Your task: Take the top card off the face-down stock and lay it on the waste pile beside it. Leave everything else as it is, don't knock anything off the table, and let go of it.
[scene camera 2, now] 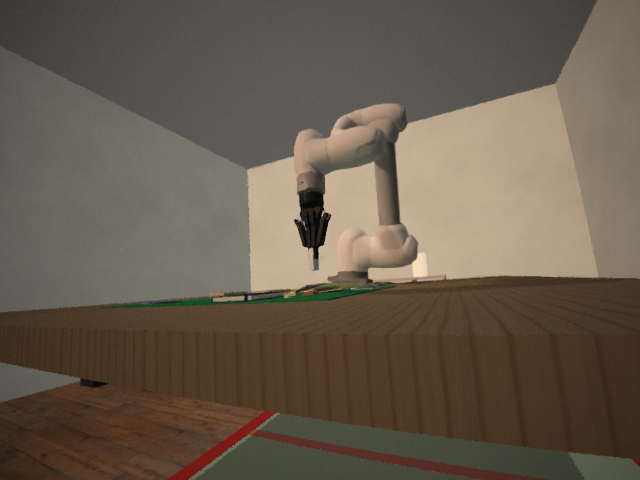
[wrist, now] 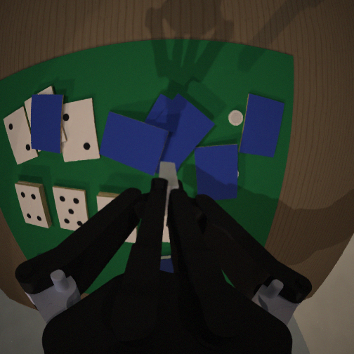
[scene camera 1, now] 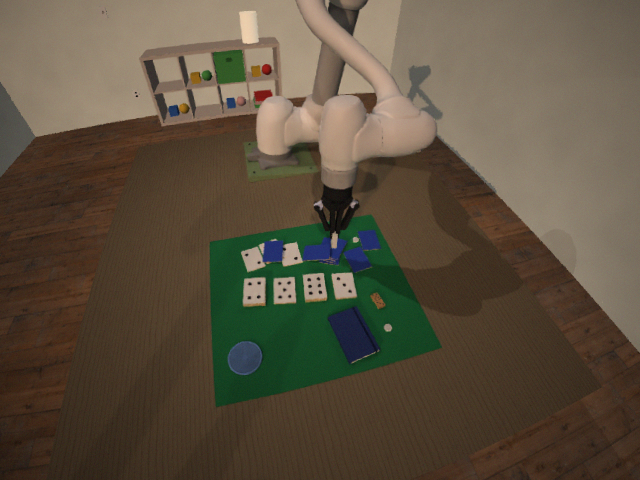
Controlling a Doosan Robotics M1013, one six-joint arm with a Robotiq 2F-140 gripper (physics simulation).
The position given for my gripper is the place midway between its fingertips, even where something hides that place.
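Note:
My own gripper [scene camera 2: 314, 270], [scene camera 1: 333, 245], [wrist: 165, 173] is visible to me from the scene cameras and from the wrist. I can see a green mat [scene camera 1: 299, 348], [scene camera 2: 323, 296], [wrist: 126, 78] as well. There is also a blue card [wrist: 46, 109], and with it I find a round blue coaster [scene camera 1: 244, 358] and a dark blue book [scene camera 1: 354, 336].

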